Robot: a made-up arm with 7 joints.
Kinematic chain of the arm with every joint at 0, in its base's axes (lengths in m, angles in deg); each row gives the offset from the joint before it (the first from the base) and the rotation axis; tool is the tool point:
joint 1: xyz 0 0 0 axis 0 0.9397 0.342
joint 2: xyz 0 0 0 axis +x
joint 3: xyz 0 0 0 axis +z
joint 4: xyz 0.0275 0 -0.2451 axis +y
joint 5: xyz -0.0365 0 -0.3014 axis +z
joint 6: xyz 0 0 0 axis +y
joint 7: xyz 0 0 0 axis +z
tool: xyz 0 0 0
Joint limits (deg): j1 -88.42..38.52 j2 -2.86..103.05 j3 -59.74..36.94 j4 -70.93..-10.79 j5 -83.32..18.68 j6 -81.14..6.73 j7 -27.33..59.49
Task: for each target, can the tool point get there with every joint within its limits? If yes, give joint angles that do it. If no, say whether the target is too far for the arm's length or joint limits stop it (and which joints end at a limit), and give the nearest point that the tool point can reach.
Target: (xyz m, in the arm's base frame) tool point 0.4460 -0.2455 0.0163
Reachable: yes | joints -73.19 8.27 -31.90 -58.03 -55.57 -53.77 29.97
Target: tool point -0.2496 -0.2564 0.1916
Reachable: no: joint limits stop it (at a limit: joint 1, joint 2, joint 4) | nearest point 0.2715 -0.3922 0.0751 | short by 0.551 m
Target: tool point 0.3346 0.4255 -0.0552
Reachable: yes | joints -37.64 70.62 -14.39 -30.52 6.76 -67.39 13.81
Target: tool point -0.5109 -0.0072 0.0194
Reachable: no: joint limits stop it (at a limit: joint 1, joint 3, joint 4) | nearest point -0.3233 0.1520 -0.4183 | short by 0.502 m
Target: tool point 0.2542 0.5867 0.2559
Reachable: no: too far | nearest point 0.2031 0.4687 0.2044 | short by 0.138 m
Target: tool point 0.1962 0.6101 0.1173
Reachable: no: too far | nearest point 0.1657 0.5153 0.0991 | short by 0.101 m
